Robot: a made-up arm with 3 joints.
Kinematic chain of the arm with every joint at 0, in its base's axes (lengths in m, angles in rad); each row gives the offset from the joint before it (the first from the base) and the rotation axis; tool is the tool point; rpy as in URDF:
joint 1: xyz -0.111 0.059 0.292 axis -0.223 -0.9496 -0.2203
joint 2: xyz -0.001 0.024 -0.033 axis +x
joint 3: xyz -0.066 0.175 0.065 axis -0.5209 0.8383 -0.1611
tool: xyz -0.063 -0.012 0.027 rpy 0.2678 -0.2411 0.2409
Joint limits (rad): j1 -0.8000..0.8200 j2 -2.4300..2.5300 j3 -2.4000..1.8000
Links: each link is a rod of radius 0.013 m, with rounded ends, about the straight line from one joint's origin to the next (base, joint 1, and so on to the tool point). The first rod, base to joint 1, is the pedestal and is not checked.
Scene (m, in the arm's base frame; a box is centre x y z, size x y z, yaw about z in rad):
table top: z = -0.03
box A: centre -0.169 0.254 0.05 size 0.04 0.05 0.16 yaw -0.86
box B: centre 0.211 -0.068 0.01 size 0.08 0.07 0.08 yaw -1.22
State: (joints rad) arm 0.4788 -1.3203 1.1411
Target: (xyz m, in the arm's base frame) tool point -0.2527 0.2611 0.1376
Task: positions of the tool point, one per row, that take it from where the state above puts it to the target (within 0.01 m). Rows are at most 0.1 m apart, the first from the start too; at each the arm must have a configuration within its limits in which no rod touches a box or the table.
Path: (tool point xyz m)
1: -0.0786 0.1875 0.0333
2: -0.0923 0.1318 0.0128
3: -0.1114 0.0725 0.0070
4: -0.1644 0.1457 0.0211
5: -0.2156 0.2106 0.0662
6: -0.2527 0.2611 0.1376

